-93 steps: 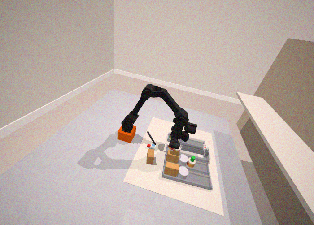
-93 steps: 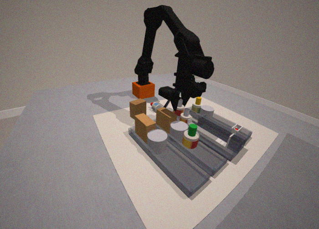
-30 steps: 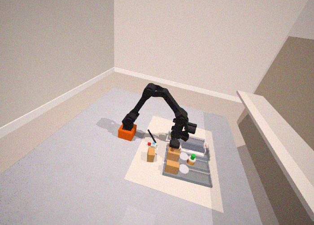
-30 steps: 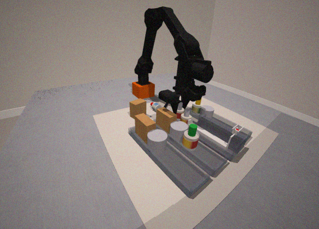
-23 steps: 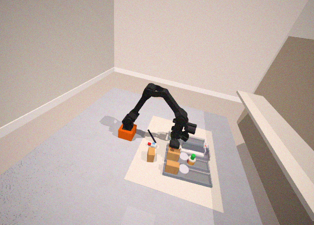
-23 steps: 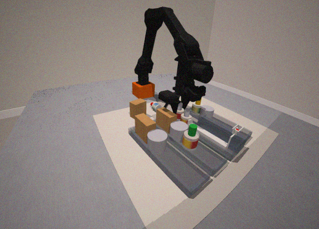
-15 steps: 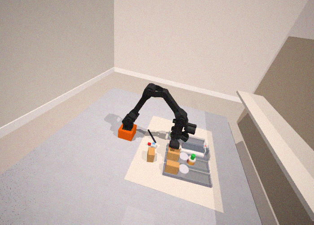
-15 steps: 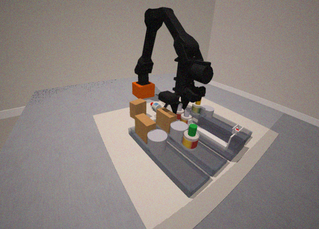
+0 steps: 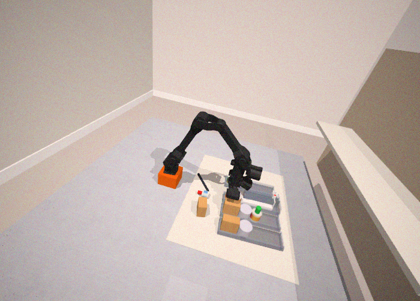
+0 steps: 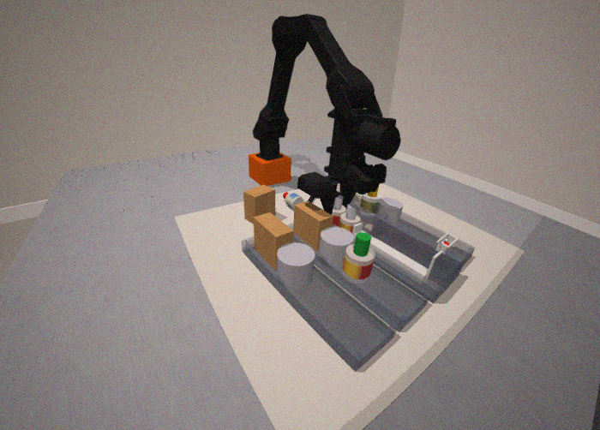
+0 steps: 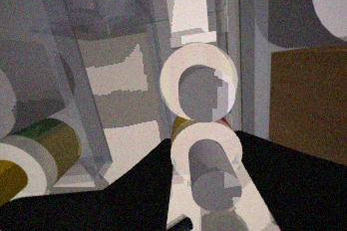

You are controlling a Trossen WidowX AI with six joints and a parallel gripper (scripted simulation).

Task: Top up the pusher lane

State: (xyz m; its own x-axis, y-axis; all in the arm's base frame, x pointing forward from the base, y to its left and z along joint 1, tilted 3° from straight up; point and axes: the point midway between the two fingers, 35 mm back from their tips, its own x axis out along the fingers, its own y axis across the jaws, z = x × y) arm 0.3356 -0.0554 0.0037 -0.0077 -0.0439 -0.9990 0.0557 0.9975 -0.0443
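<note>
My gripper tip is 13 cm to the right of the yellow-capped jar, 1 cm below it and 1 cm short of it. Round my gripper tip: narrow lane (14 cm ahead, 2 cm to the left, 2 cm below); then brown box (13 cm behind, 11 cm to the right); then dark stick (15 cm behind, 9 cm to the left, 3 cm below).
</note>
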